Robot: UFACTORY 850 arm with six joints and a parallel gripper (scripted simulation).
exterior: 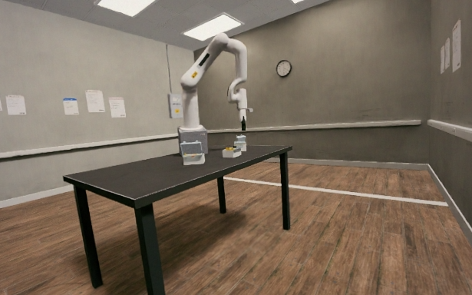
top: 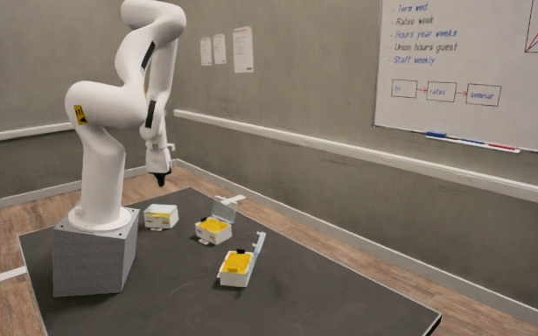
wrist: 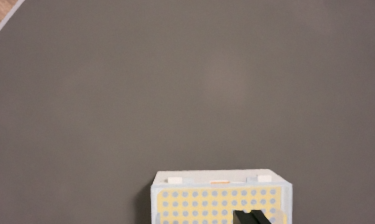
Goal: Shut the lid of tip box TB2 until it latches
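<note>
My hand is 120 mm above the clear lid, 30 mm to the left of it and 30 mm past it. Also, from my hand: tip box lid 270 mm to the right, 140 mm ahead, 90 mm below.
</note>
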